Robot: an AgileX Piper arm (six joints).
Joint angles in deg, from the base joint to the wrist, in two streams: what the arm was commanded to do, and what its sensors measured. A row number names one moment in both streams.
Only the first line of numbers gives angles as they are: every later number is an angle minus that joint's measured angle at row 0.
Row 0, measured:
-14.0, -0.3, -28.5, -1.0, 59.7, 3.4
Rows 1 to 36, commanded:
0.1, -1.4, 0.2, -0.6, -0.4, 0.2
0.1, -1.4, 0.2, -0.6, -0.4, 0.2
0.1, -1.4, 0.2, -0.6, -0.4, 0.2
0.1, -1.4, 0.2, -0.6, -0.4, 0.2
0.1, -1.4, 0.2, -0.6, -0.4, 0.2
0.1, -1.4, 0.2, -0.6, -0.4, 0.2
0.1, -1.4, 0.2, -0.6, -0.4, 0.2
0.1, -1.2, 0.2, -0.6, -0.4, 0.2
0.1, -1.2, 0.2, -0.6, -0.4, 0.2
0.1, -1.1, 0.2, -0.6, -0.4, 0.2
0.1, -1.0, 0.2, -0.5, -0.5, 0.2
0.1, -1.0, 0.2, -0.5, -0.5, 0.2
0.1, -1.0, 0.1, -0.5, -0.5, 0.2
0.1, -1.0, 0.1, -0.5, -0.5, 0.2
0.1, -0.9, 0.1, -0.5, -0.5, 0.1
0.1, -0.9, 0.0, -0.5, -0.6, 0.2
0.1, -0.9, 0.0, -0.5, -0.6, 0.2
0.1, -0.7, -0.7, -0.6, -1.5, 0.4
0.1, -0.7, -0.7, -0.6, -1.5, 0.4
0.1, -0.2, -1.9, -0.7, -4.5, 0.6
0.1, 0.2, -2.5, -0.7, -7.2, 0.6
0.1, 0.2, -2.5, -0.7, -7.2, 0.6
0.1, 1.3, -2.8, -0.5, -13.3, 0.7
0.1, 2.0, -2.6, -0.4, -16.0, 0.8
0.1, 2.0, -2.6, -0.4, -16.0, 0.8
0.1, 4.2, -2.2, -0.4, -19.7, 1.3
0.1, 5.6, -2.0, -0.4, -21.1, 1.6
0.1, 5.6, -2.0, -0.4, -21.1, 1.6
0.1, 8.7, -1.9, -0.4, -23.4, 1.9
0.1, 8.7, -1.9, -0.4, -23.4, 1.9
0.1, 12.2, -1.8, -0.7, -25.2, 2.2
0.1, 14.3, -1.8, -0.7, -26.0, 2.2
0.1, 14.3, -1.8, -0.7, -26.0, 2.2
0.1, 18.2, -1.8, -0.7, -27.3, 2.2
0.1, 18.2, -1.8, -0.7, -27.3, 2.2
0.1, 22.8, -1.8, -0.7, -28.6, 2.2
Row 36, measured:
0.0, 18.0, -2.0, -0.2, -25.8, 1.9
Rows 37 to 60, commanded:
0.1, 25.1, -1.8, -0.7, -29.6, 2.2
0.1, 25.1, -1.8, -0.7, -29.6, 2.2
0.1, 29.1, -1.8, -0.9, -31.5, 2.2
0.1, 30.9, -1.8, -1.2, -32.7, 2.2
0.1, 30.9, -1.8, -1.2, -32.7, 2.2
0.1, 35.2, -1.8, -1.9, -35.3, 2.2
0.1, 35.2, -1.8, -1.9, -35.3, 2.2
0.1, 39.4, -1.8, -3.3, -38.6, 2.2
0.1, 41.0, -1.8, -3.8, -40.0, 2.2
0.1, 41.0, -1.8, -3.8, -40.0, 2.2
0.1, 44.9, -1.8, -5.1, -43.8, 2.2
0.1, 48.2, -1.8, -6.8, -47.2, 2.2
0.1, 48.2, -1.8, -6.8, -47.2, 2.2
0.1, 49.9, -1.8, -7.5, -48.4, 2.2
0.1, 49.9, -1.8, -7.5, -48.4, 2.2
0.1, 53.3, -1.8, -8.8, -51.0, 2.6
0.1, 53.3, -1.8, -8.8, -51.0, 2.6
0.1, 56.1, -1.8, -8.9, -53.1, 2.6
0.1, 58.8, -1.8, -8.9, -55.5, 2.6
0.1, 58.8, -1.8, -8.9, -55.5, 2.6
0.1, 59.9, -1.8, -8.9, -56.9, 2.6
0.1, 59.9, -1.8, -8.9, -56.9, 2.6
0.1, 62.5, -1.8, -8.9, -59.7, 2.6
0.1, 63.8, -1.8, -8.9, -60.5, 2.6
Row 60, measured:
0.0, 61.1, -1.9, -8.3, -56.0, 2.4
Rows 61 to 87, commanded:
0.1, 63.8, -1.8, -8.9, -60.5, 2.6
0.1, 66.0, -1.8, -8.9, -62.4, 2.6
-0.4, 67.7, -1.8, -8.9, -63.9, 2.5
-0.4, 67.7, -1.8, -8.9, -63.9, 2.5
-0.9, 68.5, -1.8, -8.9, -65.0, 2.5
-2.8, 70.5, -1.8, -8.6, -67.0, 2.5
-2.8, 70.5, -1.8, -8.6, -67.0, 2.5
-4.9, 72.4, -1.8, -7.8, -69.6, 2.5
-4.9, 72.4, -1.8, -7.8, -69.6, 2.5
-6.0, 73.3, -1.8, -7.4, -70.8, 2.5
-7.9, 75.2, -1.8, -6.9, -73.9, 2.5
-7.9, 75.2, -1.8, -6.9, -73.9, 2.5
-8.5, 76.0, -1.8, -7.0, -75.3, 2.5
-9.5, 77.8, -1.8, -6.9, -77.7, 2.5
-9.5, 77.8, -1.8, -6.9, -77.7, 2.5
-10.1, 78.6, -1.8, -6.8, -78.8, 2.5
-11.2, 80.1, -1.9, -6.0, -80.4, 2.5
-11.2, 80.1, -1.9, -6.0, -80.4, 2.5
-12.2, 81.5, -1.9, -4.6, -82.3, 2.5
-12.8, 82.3, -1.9, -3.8, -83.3, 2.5
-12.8, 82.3, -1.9, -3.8, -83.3, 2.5
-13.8, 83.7, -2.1, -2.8, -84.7, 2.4
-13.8, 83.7, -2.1, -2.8, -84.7, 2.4
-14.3, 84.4, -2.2, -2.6, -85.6, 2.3
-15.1, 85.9, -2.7, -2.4, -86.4, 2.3
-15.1, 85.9, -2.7, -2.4, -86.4, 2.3
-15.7, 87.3, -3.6, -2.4, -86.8, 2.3
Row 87, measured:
-14.6, 85.8, -2.3, -2.7, -84.6, 2.7
